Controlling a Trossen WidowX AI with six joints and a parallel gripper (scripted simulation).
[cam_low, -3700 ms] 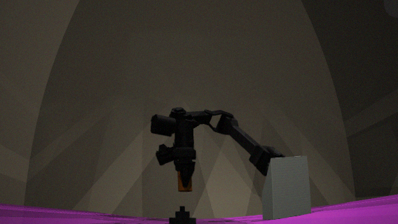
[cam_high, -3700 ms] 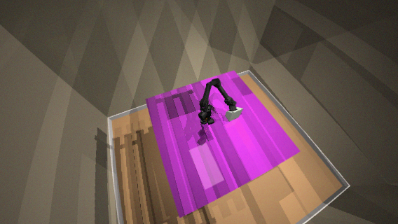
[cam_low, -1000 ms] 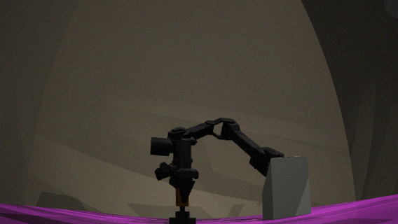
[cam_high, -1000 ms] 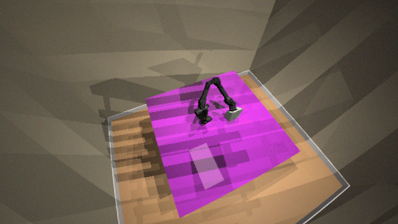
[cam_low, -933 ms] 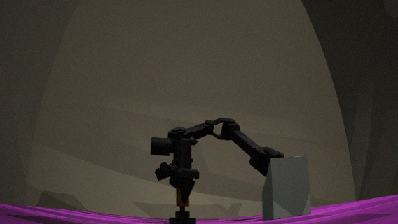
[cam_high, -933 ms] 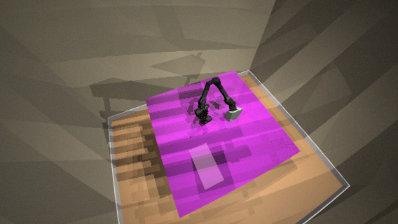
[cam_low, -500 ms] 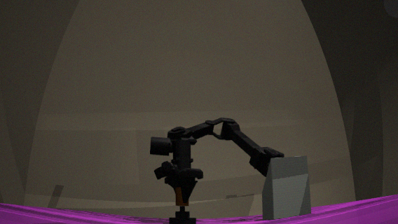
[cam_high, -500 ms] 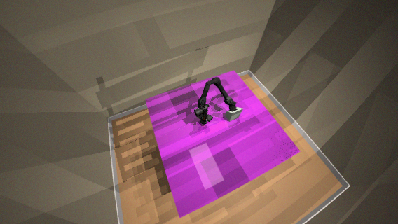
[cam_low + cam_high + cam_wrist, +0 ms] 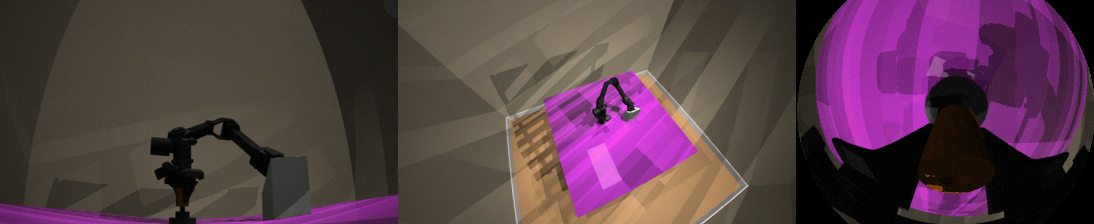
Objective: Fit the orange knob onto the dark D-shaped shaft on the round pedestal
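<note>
The orange knob lies 2 cm above my gripper tip. Also, from my gripper tip: dark round pedestal (4 cm below).
</note>
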